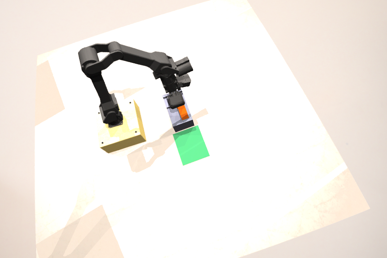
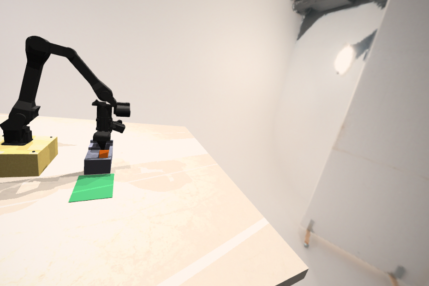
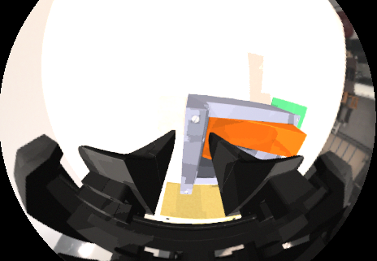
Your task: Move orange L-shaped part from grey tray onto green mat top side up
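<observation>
The orange L-shaped part lies 60 mm to the right of my gripper tip. Also, from my gripper tip: green mat 10 mm ahead, 220 mm to the right, 60 mm below.
</observation>
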